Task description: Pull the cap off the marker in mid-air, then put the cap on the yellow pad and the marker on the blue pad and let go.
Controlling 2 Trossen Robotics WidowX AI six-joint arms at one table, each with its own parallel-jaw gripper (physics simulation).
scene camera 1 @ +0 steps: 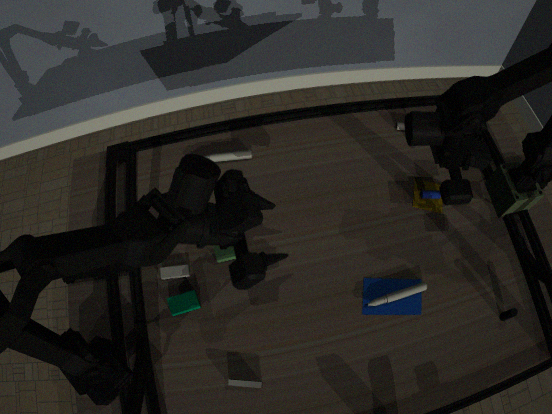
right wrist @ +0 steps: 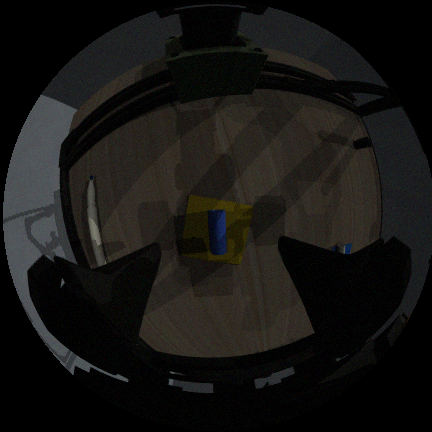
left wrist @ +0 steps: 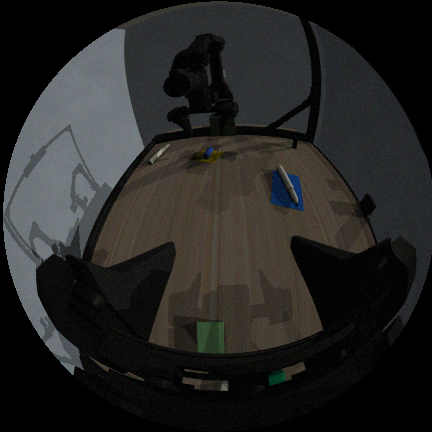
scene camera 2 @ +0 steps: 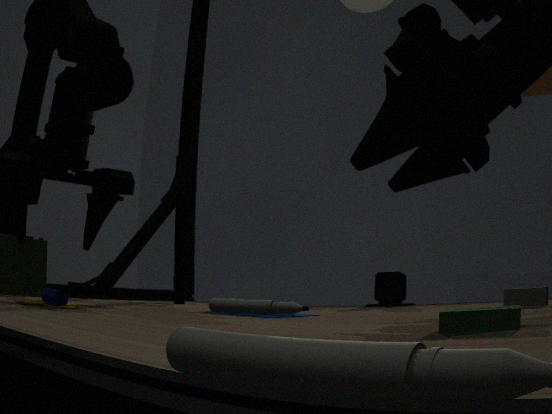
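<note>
The blue cap lies on its side on the yellow pad. The white marker, uncapped with a dark tip, lies slantwise on the blue pad; its rear end reaches just past the pad's edge. My right gripper is open and empty above the cap; its fingertips are hidden in scene camera 1. My left gripper is open and empty, high above the table, left of both pads in scene camera 1.
Another pale marker lies near the table's edge. A white rod lies at the back left. A light green block, a darker green block and white blocks lie at the left. A green box stands beyond the yellow pad.
</note>
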